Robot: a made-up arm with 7 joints. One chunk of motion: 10 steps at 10 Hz.
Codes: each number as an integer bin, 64 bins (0 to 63) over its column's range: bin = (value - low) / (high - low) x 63, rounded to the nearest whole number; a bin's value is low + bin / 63 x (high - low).
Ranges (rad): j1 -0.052..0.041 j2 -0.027..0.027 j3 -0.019..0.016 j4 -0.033..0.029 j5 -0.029..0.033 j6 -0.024..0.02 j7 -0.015..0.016
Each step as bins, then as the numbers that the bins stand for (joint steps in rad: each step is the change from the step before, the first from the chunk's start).
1 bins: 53 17 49 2 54 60 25
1 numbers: 0.02624 -0.01243 0.00822 -0.03103 0.02414 0.01790 -0.00270
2 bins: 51 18 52 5 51 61 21
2 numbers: 0.02329 -0.01157 0.00989 -0.02808 0.02119 0.01860 -0.00467
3 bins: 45 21 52 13 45 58 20
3 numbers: 0.01443 -0.00900 0.00989 -0.02021 0.01529 0.01651 -0.00516
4 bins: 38 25 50 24 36 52 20
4 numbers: 0.00410 -0.00557 0.00878 -0.00938 0.00643 0.01232 -0.00516
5 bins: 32 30 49 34 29 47 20
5 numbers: -0.00476 -0.00129 0.00822 0.00046 -0.00046 0.00883 -0.00516
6 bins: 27 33 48 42 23 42 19
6 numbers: -0.01214 0.00129 0.00767 0.00833 -0.00637 0.00533 -0.00565
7 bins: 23 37 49 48 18 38 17
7 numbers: -0.01805 0.00471 0.00822 0.01424 -0.01129 0.00254 -0.00663
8 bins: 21 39 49 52 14 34 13
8 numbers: -0.02100 0.00643 0.00822 0.01817 -0.01522 -0.00025 -0.00860
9 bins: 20 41 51 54 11 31 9
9 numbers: -0.02248 0.00814 0.00933 0.02014 -0.01817 -0.00235 -0.01057
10 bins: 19 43 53 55 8 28 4
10 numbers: -0.02395 0.00986 0.01044 0.02113 -0.02113 -0.00444 -0.01303
